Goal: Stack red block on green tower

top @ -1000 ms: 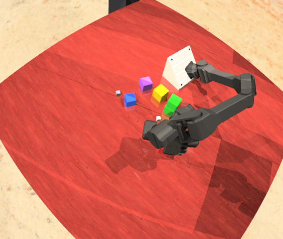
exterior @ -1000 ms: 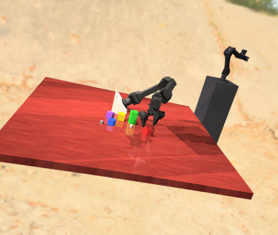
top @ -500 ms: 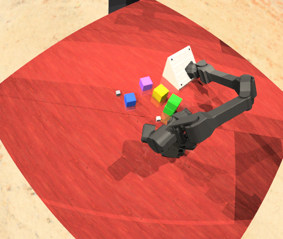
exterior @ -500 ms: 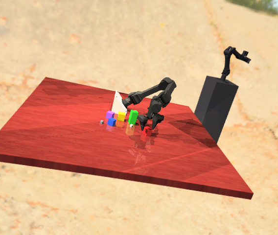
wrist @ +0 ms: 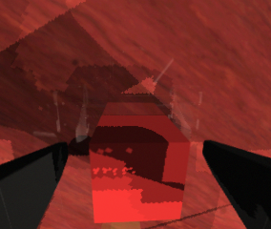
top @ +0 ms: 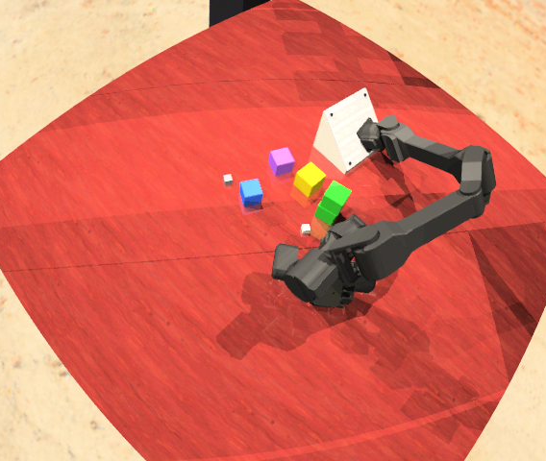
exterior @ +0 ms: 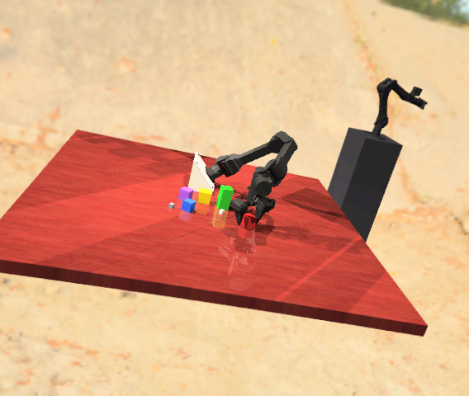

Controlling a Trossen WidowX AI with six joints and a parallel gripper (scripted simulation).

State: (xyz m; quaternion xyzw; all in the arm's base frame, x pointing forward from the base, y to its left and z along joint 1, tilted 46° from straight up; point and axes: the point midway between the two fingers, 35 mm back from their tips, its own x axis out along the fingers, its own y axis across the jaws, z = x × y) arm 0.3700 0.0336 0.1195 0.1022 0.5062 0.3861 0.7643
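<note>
My gripper tip is 10 mm below the red block. Also, from my gripper tip: purple cube (180 mm behind, 220 mm to the right, 10 mm above); then yellow cube (180 mm behind, 150 mm to the right, 10 mm above); then blue cube (70 mm behind, 220 mm to the right, 10 mm above).
</note>
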